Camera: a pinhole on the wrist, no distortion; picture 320 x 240 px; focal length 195.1 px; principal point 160.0 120.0 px. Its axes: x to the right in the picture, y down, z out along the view. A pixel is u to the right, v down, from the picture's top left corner.
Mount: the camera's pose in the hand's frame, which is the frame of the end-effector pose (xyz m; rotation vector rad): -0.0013 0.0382 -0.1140 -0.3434 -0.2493 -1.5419
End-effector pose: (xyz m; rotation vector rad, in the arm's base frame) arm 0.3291 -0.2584 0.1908 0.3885 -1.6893 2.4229
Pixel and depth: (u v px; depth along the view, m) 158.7 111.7 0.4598
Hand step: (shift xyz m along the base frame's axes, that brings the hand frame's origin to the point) -0.0267 -0.3664 -0.0848
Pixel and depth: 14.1 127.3 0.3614
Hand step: -0.1298 -0.2607 -0.3305
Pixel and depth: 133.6 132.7 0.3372
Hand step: -0.0728 -0.2413 -0.1126
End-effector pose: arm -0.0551 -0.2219 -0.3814 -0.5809 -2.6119 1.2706
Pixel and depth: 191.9 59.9 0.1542
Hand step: 0.0416 -0.0059 -0.0816
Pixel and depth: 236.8 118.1 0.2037
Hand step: -0.0325 -0.0490 -0.0954
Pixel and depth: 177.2 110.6 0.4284
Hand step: -0.0568 -0.1221 -0.3115
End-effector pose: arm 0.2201 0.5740 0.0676 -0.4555 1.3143 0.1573
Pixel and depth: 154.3 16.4 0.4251
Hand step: 0.1310 0.3341 0.1975
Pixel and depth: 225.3 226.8 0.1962
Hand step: 0.0893 0.0625 -0.1091
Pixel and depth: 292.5 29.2 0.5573
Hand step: 0.4813 0.1630 0.3371
